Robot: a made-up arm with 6 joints. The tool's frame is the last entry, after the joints.
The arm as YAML. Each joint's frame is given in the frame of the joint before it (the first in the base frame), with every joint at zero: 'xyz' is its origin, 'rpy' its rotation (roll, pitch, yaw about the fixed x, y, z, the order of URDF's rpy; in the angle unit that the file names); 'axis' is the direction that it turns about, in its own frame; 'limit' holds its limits. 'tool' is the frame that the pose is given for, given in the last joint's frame.
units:
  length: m
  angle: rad
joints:
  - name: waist
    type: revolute
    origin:
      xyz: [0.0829, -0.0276, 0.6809]
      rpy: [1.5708, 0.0, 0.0]
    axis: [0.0, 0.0, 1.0]
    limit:
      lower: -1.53
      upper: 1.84
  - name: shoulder
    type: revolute
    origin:
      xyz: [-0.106, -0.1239, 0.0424]
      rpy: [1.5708, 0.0, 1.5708]
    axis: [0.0, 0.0, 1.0]
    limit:
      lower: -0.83
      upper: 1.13
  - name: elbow
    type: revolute
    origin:
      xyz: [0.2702, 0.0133, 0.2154]
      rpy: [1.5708, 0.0, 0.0]
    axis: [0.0, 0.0, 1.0]
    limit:
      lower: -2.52
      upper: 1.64
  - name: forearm
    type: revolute
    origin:
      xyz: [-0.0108, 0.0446, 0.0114]
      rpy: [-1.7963, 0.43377, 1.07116]
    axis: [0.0, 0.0, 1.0]
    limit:
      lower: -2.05
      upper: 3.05
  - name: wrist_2
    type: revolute
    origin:
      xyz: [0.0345, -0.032, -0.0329]
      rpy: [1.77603, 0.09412, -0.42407]
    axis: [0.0, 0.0, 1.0]
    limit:
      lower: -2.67
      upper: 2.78
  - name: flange
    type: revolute
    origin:
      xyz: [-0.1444, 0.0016, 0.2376]
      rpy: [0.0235, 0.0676, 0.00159]
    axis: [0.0, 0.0, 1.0]
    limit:
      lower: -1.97
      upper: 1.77
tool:
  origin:
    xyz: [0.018, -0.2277, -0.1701]
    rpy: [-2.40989, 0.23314, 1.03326]
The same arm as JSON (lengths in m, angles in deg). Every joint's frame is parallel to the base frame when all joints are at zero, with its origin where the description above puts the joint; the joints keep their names.
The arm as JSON. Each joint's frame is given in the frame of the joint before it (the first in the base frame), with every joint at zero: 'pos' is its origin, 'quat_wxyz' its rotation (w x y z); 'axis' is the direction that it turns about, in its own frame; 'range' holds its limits. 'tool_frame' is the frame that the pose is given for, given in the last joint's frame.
{"length_unit": "m", "angle_unit": "deg", "joints": [
  {"joint": "waist", "pos": [0.0829, -0.0276, 0.6809], "quat_wxyz": [1.0, 0.0, 0.0, 0.0], "axis": [0.0, -1.0, 0.0], "range": [-87.66, 105.42]},
  {"joint": "shoulder", "pos": [-0.106, -0.0424, -0.1239], "quat_wxyz": [1.0, 0.0, 0.0, 0.0], "axis": [1.0, 0.0, 0.0], "range": [-47.56, 64.74]},
  {"joint": "elbow", "pos": [0.2154, -0.0133, 0.2702], "quat_wxyz": [1.0, 0.0, 0.0, 0.0], "axis": [0.0, 1.0, 0.0], "range": [-144.39, 93.97]},
  {"joint": "forearm", "pos": [0.0446, 0.0114, -0.0108], "quat_wxyz": [1.0, 0.0, 0.0, 0.0], "axis": [0.384483, -0.202891, -0.90056], "range": [-117.46, 174.75]},
  {"joint": "wrist_2", "pos": [0.0298, 0.0205, 0.0446], "quat_wxyz": [1.0, 0.0, 0.0, 0.0], "axis": [0.0, 1.0, 0.0], "range": [-152.98, 159.28]},
  {"joint": "flange", "pos": [-0.126, 0.2376, -0.0706], "quat_wxyz": [1.0, 0.0, 0.0, 0.0], "axis": [0.048102, 0.997441, 0.052902], "range": [-112.87, 101.41]}
], "tool_frame": {"pos": [-0.1015, -0.1762, 0.1994], "quat_wxyz": [0.388311, 0.873002, -0.008828, -0.294963]}}

